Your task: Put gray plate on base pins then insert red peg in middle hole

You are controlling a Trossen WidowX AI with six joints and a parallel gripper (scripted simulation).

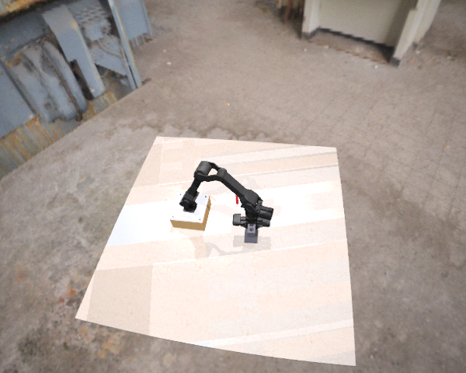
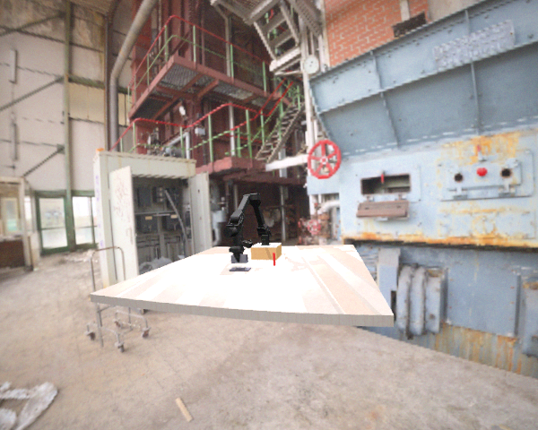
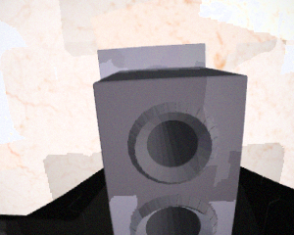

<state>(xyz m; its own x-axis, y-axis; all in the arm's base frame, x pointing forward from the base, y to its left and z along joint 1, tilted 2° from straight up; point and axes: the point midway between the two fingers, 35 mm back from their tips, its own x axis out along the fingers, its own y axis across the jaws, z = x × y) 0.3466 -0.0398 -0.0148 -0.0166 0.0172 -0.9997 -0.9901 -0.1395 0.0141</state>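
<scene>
My gripper tip is now 4 cm above the gray base. The rest, counted from my gripper tip: gray plate: 3 cm above; red peg: 12 cm behind, 18 cm to the left, 1 cm below.
</scene>
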